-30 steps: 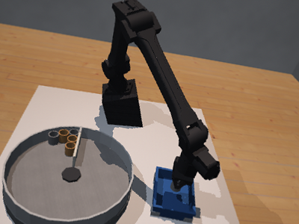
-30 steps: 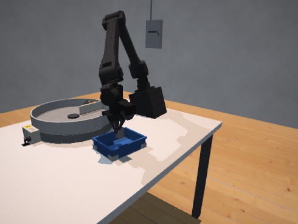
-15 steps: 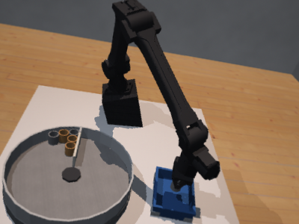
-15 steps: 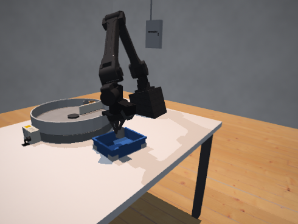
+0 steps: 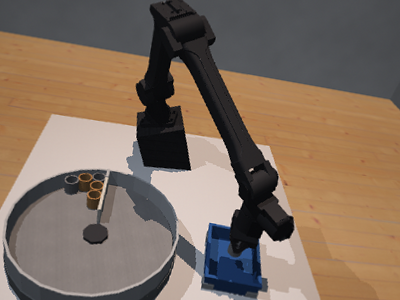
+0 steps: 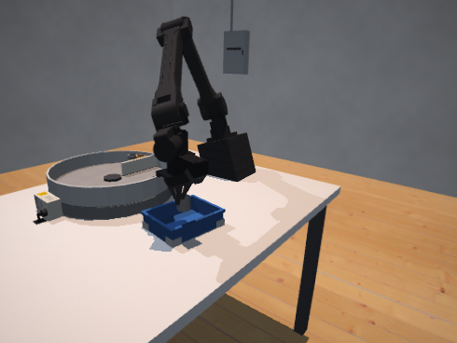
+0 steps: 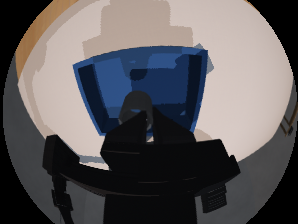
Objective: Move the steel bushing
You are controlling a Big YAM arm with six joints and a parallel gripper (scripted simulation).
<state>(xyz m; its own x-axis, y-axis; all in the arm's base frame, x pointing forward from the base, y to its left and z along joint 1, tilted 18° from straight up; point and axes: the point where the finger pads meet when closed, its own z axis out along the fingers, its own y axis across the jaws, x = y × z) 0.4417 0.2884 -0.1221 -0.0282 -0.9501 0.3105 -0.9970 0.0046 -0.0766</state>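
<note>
My gripper is now 60 mm above the blue crate and 20 mm past it. Round my hand: grey round turntable 370 mm to the right, 40 mm ahead, 30 mm below.
</note>
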